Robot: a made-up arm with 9 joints. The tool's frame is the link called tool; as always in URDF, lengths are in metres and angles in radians.
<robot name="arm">
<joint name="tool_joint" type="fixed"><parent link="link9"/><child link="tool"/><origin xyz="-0.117 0.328 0.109" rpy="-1.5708 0 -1.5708"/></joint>
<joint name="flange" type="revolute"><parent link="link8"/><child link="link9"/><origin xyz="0.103 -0.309 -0.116" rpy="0 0 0"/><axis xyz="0 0 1"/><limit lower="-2.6" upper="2.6"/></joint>
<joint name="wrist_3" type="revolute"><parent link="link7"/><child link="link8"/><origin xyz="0.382 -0.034 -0.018" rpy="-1.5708 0 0"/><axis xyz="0 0 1"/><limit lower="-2.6" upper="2.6"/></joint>
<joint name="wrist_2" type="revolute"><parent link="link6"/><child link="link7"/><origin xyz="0.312 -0.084 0.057" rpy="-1.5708 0 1.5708"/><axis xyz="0 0 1"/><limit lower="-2.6" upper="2.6"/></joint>
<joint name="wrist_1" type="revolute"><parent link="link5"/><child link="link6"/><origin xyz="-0.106 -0.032 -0.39" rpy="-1.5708 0 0"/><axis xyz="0 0 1"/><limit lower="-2.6" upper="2.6"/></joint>
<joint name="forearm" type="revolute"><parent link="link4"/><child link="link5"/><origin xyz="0.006 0.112 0.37" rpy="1.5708 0 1.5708"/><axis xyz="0 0 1"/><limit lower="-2.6" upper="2.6"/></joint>
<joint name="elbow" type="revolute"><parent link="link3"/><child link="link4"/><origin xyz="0.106 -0.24 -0.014" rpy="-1.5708 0 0"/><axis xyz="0 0 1"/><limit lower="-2.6" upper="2.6"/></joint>
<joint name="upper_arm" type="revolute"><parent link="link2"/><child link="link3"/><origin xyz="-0.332 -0.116 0.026" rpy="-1.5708 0 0"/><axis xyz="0 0 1"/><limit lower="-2.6" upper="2.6"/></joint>
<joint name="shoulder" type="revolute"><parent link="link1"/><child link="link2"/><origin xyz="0.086 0.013 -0.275" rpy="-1.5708 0 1.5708"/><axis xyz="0 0 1"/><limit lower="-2.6" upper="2.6"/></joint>
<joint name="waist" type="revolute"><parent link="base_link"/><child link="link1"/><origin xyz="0 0 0.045" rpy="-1.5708 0 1.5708"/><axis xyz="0 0 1"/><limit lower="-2.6" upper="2.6"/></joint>
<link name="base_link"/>
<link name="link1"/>
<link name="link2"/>
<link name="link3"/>
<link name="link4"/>
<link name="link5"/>
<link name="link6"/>
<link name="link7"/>
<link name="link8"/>
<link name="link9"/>
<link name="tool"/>
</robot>
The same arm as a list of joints. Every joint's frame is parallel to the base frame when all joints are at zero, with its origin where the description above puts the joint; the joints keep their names.
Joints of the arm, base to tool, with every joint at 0 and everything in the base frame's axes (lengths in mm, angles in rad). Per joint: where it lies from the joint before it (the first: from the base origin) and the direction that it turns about. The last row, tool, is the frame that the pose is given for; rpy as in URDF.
waist: xyz 0 0 45 axis -1 0 0
shoulder: xyz 275 86 -13 axis 0 -1 0
upper_arm: xyz -116 -26 332 axis 1 0 0
elbow: xyz -14 -240 -106 axis 0 1 0
forearm: xyz -112 370 -6 axis 0 0 -1
wrist_1: xyz 106 -32 390 axis 0 1 0
wrist_2: xyz -312 57 -84 axis 1 0 0
wrist_3: xyz -18 34 382 axis 0 -1 0
flange: xyz 309 116 103 axis 0 -1 0
tool: xyz -328 -109 -117 rpy 0 0 0
Joint limits (rad, base to tool): -2.6..2.6 -2.6..2.6 -2.6..2.6 -2.6..2.6 -2.6..2.6 -2.6..2.6 -2.6..2.6 -2.6..2.6 -2.6..2.6

